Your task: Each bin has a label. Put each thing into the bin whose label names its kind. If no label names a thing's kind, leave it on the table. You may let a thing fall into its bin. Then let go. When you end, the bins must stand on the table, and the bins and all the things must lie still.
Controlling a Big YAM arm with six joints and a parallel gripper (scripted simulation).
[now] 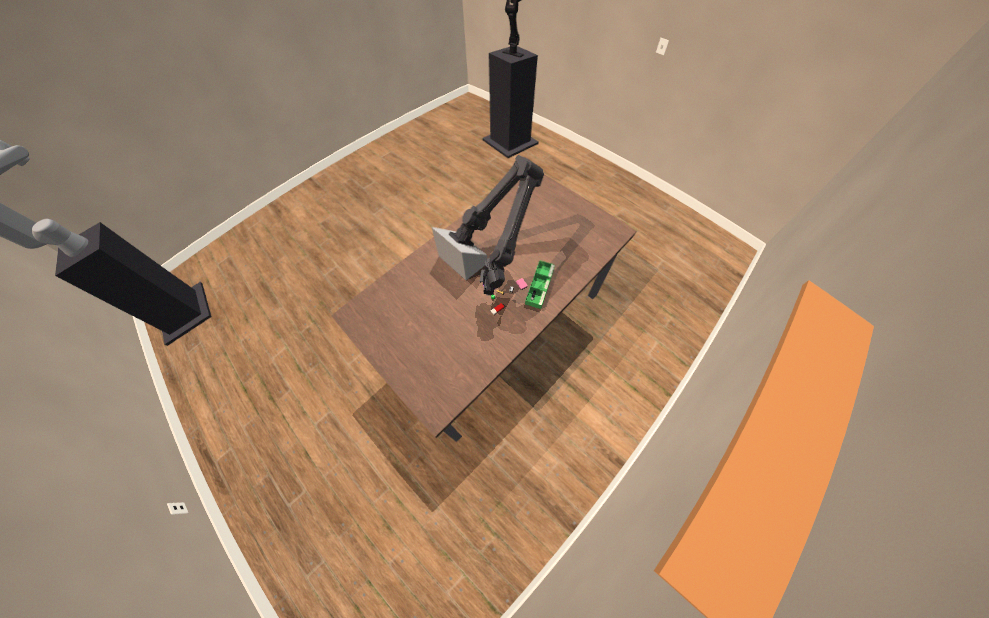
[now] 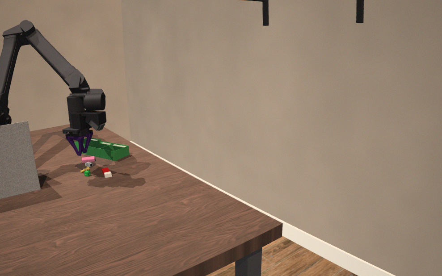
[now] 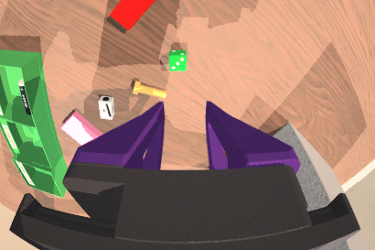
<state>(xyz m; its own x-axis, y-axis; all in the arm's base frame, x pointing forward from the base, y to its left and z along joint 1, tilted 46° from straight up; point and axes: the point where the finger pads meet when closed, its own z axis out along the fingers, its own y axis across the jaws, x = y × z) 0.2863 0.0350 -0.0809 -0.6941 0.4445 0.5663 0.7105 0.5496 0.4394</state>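
Right now my hand is 10 mm short of the green die and 80 mm above it. The rest, counted from my hand: brass-coloured bolt 10 mm ahead, 50 mm to the left, 80 mm below; then red-and-white block 70 mm ahead, 30 mm to the right, 80 mm below; then white piece 30 mm ahead, 100 mm to the left, 80 mm below.
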